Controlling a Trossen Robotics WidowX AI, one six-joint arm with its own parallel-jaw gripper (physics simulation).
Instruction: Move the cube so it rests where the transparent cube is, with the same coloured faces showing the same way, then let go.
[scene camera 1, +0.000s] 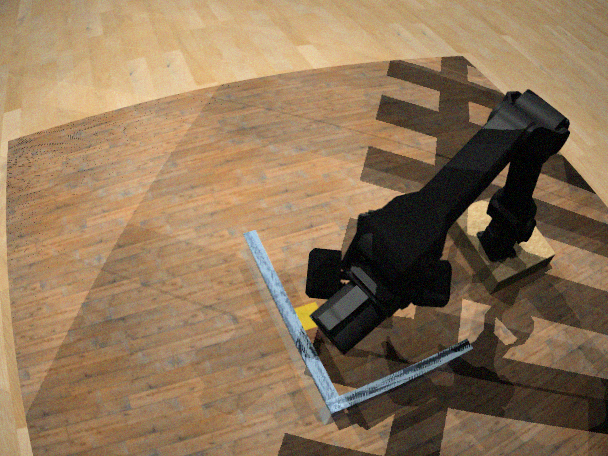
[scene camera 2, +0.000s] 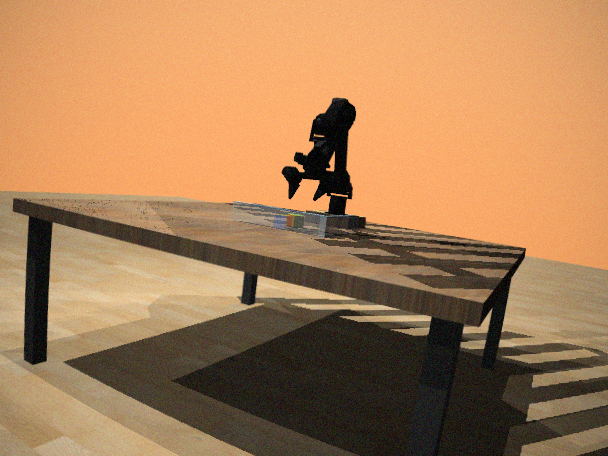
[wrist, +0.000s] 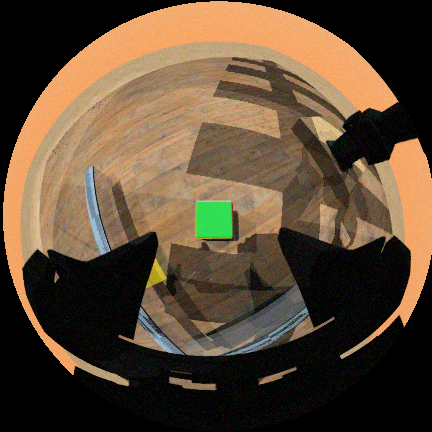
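Pixels of known places: gripper, between the fingertips: (scene camera 2: 301, 199) (wrist: 218, 236); arm's base, origin of its link: (scene camera 1: 496, 244) (scene camera 2: 336, 214) (wrist: 339, 154).
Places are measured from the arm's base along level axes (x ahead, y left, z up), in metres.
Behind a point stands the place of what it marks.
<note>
The cube (scene camera 2: 295, 220) (wrist: 214, 219) sits on the table with its green face up in the wrist view; an orange side and a green side show in scene camera 2. The arm hides it in scene camera 1. The transparent cube (scene camera 1: 306, 317) {x 0.377, y 0.063, z -0.001 m} (scene camera 2: 279, 221) (wrist: 156, 274) {x 0.361, y 0.071, z -0.002 m} has a yellow top, partly hidden by the arm in scene camera 1 and by a finger in the wrist view; it looks bluish-purple in scene camera 2. My gripper (scene camera 2: 303, 199) {x 0.286, y 0.053, z 0.048 m} (wrist: 218, 236) {x 0.286, y 0.053, z 0.048 m} is open and empty, pointing down above the cube, with its fingertips to either side of it in the wrist view.
A low, partly see-through L-shaped wall with blue-grey top edges (scene camera 1: 278, 287) {x 0.409, y 0.017, z 0.019 m} (wrist: 90, 195) {x 0.421, y -0.044, z 0.019 m} stands on the table (scene camera 1: 125, 190) {x 0.639, y -0.279, z -0.042 m} (scene camera 2: 250, 260) {x 0.805, y 0.346, z -0.056 m}. One side runs close beside the transparent cube. The arm's base stands on a pale block (scene camera 1: 479, 215) {x 0.002, y -0.071, z 0.000 m}. Striped shadows cross the table.
</note>
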